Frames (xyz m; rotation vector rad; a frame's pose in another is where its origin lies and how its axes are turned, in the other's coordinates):
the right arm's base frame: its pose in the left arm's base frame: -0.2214 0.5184 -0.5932 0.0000 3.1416 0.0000
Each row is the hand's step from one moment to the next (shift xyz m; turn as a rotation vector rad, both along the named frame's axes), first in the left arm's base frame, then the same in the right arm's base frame.
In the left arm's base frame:
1: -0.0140 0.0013 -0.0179 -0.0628 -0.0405 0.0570
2: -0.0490 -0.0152 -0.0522 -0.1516 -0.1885 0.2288
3: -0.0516 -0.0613 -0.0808 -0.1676 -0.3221 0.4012
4: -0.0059 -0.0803 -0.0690 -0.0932 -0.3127 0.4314
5: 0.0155 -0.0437 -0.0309 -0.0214 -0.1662 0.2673
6: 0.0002 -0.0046 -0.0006 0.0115 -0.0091 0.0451
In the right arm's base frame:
1: 0.0140 0.0013 0.0179 0.0628 -0.0405 -0.0570
2: 0.0490 -0.0152 0.0522 0.1516 -0.1885 -0.2288
3: 0.0516 -0.0613 0.0808 0.1676 -0.3221 -0.4012
4: 0.0059 -0.0803 0.0690 0.0932 -0.3127 -0.4314
5: -0.0155 -0.0437 0.0309 0.0214 -0.1662 -0.2673
6: -0.0002 -0.0046 0.0006 -0.0115 -0.0091 -0.0451

